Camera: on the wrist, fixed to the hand. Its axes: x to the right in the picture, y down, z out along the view.
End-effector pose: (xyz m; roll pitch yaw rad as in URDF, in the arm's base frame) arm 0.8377 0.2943 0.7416 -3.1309 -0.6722 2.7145
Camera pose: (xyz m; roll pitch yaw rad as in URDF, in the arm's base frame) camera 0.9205 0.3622 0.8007 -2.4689 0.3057 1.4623
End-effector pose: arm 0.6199 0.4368 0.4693 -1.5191 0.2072 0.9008
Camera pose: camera 0.6633 0.3762 0.3723 0.2935 1.0720 2.7627
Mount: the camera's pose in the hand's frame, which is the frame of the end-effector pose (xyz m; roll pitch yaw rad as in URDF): -0.0002 0.0953 -0.0767 -0.0383 -0.4244 1.5200
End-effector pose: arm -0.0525 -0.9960 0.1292 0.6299 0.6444 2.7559
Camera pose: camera -0.0951 -1.1106 0.1246 0.9538 -0.7299 -2.8046
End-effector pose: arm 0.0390 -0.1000 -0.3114 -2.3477 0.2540 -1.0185
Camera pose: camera -0.0664 -0.1605 -0.3251 2.5229 1.1661 -3.0952
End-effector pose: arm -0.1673 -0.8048 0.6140 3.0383 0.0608 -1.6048
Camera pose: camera -0.2543 -0.8069 0.7000 3.0337 0.3236 3.1361
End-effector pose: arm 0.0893 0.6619 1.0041 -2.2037 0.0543 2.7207
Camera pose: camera 0.1393 0.7690 0.9727 3.0387 1.3629 1.1167
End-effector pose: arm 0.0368 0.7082 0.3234 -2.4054 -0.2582 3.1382
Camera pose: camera 0.0356 0.8303 0.3164 -2.5454 1.0635 2.1784
